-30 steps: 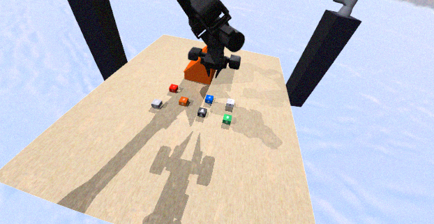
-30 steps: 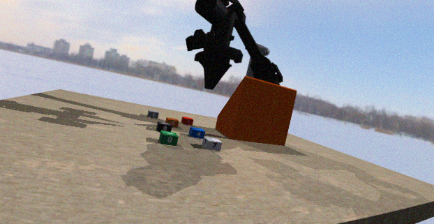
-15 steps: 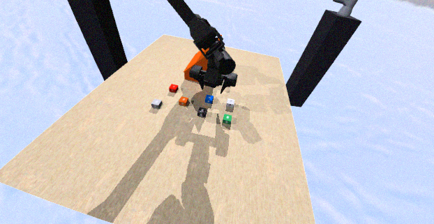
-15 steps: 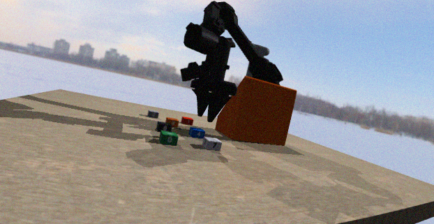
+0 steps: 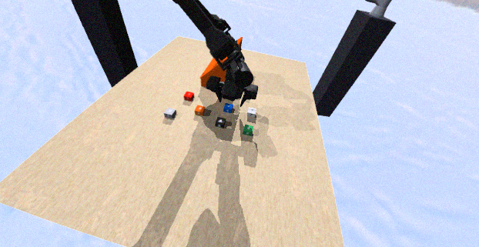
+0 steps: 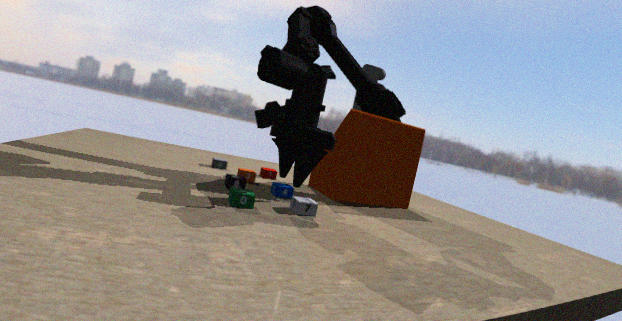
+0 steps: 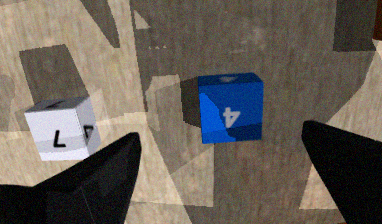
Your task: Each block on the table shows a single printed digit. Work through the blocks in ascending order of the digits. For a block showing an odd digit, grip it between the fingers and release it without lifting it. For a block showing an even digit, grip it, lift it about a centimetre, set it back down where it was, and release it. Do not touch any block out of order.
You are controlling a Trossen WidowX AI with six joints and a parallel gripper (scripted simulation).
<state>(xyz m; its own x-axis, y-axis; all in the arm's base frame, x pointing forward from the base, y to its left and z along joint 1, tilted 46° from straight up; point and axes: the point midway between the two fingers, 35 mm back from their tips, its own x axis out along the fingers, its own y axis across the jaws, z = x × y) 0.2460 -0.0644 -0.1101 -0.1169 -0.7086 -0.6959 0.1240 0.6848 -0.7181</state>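
Now: the blue block 1 cm ahead of my gripper tip, 1 cm to the right of it and 2 cm below it. The rest, counted from my gripper tip: black block: 9 cm ahead, 3 cm to the right, 2 cm below; then white block: 1 cm ahead, 9 cm to the left, 2 cm below; then orange block: 4 cm ahead, 11 cm to the right, 2 cm below.
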